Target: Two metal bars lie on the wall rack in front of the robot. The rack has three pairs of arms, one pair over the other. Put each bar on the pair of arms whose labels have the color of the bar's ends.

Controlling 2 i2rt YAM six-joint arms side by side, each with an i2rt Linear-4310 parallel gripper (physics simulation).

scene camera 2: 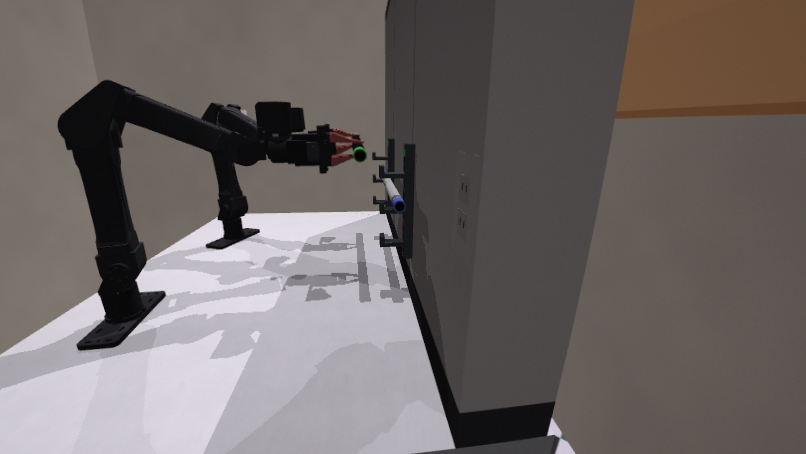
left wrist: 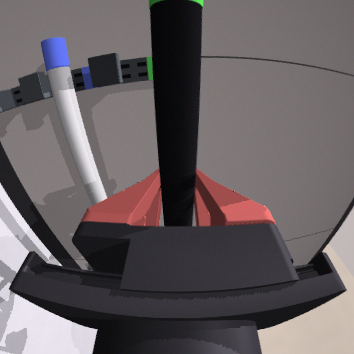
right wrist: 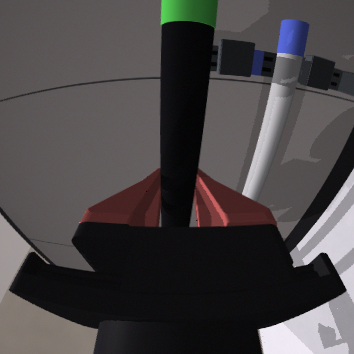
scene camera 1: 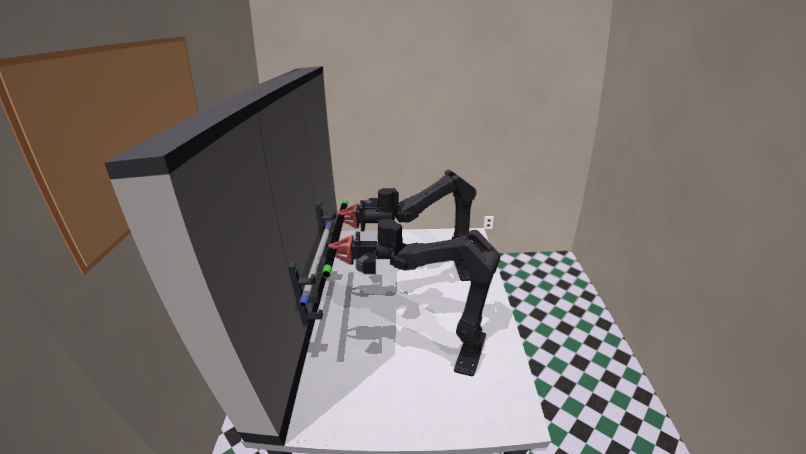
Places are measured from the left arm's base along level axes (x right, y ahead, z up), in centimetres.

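Pixels of known places: left gripper, between the fingertips: (scene camera 2: pixel 360 139) (left wrist: pixel 177 175) (scene camera 1: pixel 328 249); right gripper, between the fingertips: (scene camera 2: pixel 364 148) (right wrist: pixel 177 174) (scene camera 1: pixel 337 216); left arm's base, origin of its link: (scene camera 2: pixel 234 239) (scene camera 1: pixel 470 352); right arm's base, origin of its link: (scene camera 2: pixel 127 318) (scene camera 1: pixel 463 266).
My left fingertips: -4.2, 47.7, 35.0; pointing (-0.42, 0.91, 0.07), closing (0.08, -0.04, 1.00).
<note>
For each thing: its top centre in the pictures, then the offset to it from my left fingertips, as dx, dy, dz. Level surfaces: height alone.
- black bar with green ends, centre of its top: (left wrist: pixel 199 260) (right wrist: pixel 152 264) (scene camera 2: pixel 356 133) (scene camera 1: pixel 336 226) +11.2, +3.5, +1.9
- pale grey bar with blue ends, centre of its top: (right wrist: pixel 236 210) (left wrist: pixel 113 217) (scene camera 2: pixel 389 181) (scene camera 1: pixel 317 255) +8.4, +11.6, -10.6
- white table, height of its surface: dz -35.0
A black bar with green ends (scene camera 1: pixel 336 230) (scene camera 2: pixel 359 153) (left wrist: pixel 176 100) (right wrist: pixel 185 100) is held level, clear of the wall rack (scene camera 1: pixel 292 276) (scene camera 2: pixel 410 219), near or slightly above the height of its top arms. My left gripper (scene camera 1: pixel 331 245) (left wrist: pixel 177 175) and my right gripper (scene camera 1: pixel 340 213) (right wrist: pixel 177 174) are both shut on this bar. A pale grey bar with blue ends (scene camera 1: pixel 318 256) (scene camera 2: pixel 391 190) (left wrist: pixel 75 130) (right wrist: pixel 274 125) lies on the middle pair of arms, beside the blue labels. In scene camera 2, a green label shows at the top and a red one low down.
The rack is fixed to a tall dark panel (scene camera 1: pixel 236 225) (scene camera 2: pixel 445 270) at the edge of the white table (scene camera 1: pixel 428 411) (scene camera 2: pixel 315 394). The grey bar and the rack's projecting arms lie between the panel and the held bar. The two arms stand side by side.
</note>
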